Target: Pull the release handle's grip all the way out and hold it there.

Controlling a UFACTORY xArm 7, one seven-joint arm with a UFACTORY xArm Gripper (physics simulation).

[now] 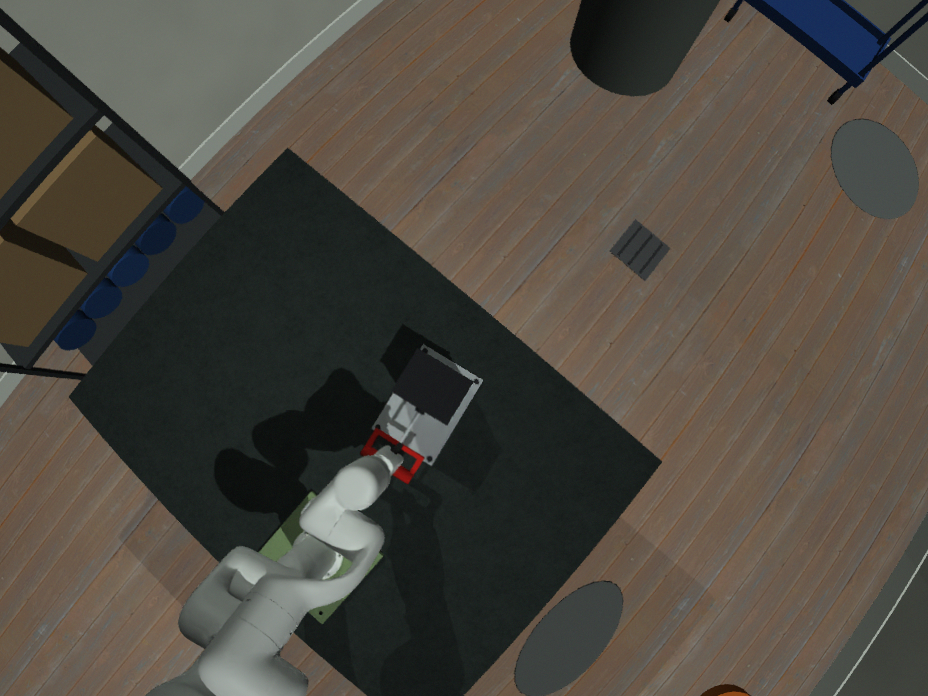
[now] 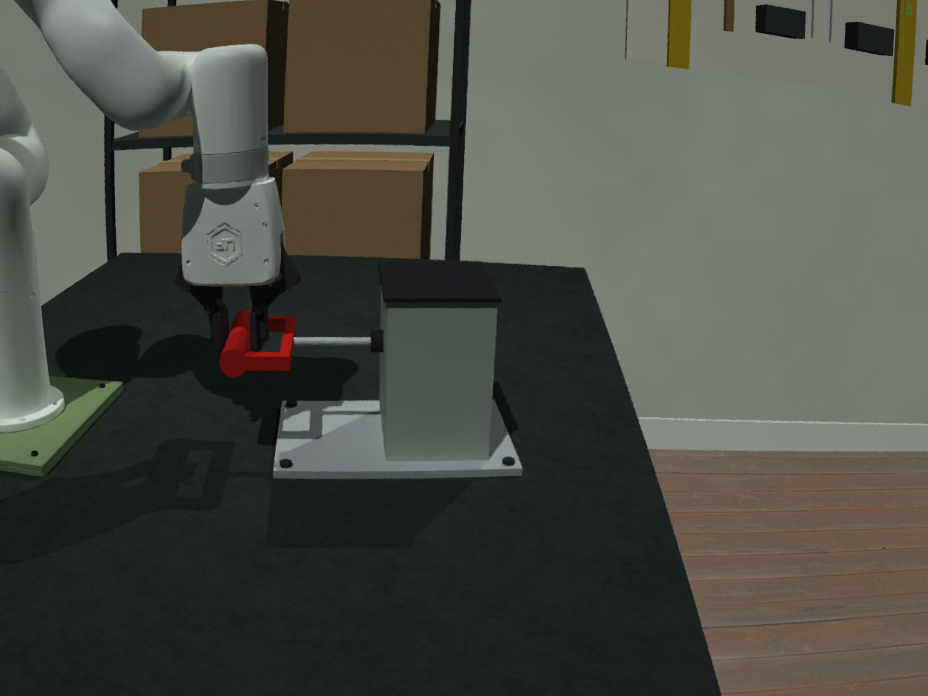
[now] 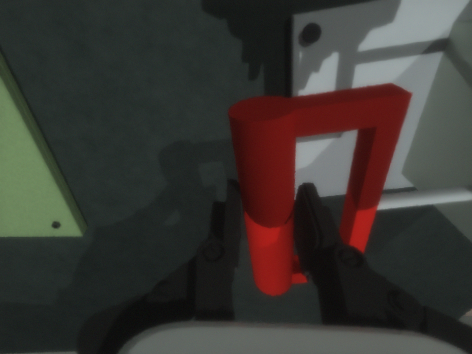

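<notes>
The release handle's red grip (image 1: 410,469) (image 2: 234,352) (image 3: 265,165) is a thick round bar on a rectangular red frame. A light metal rod (image 2: 333,340) (image 3: 425,198) runs level from the frame to a black collar on the pale grey-green housing (image 2: 438,382), with a long stretch of rod showing. The housing has a black top (image 1: 434,385) (image 2: 438,282) and stands on a light grey base plate (image 1: 438,438) (image 2: 329,462) (image 3: 325,25). My gripper (image 2: 238,340) (image 3: 266,200) points down and is shut on the round bar, one finger on each side, the right finger inside the frame.
A green mounting plate (image 1: 281,535) (image 2: 82,419) (image 3: 30,185) lies under the arm's base. The housing and arm stand on a dark mat (image 1: 224,299) (image 2: 419,614). A shelf rack (image 2: 457,134) with cardboard boxes (image 2: 359,67) stands behind.
</notes>
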